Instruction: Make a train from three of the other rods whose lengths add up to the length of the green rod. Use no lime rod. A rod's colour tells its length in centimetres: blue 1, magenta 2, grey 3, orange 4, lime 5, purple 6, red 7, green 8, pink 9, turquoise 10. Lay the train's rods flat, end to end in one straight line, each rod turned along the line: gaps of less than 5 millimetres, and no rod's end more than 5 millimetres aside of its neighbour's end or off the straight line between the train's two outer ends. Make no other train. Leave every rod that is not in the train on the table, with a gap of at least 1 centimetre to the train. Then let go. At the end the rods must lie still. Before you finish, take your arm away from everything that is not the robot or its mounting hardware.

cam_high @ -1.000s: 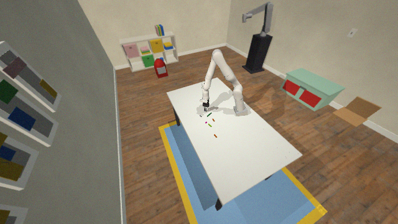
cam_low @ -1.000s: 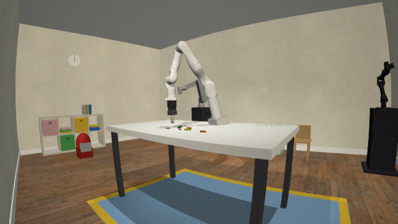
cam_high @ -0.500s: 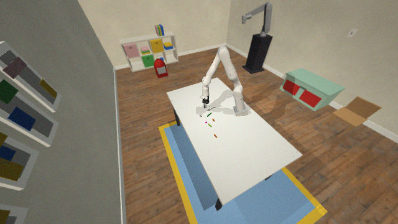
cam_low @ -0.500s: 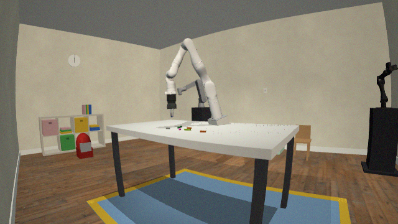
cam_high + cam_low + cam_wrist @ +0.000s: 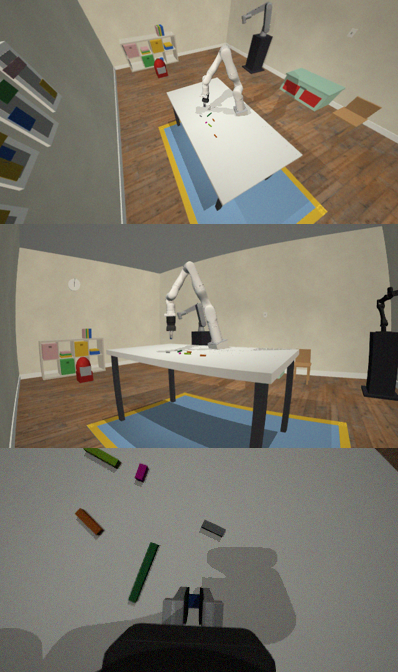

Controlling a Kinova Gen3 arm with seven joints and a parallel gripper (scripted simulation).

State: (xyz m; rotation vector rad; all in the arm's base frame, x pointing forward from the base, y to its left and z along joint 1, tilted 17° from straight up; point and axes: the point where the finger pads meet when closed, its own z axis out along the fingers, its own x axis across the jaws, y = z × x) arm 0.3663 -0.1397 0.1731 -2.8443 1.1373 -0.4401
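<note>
Now: hand 210 mm to the right of the lime rod, 110 mm above it and 20 mm short of it. The rest, counted from my hand: blue rod (10 mm below); then green rod (110 mm below, 60 mm to the left, 40 mm behind); then grey rod (110 mm below, 70 mm ahead, 40 mm to the left).
</note>
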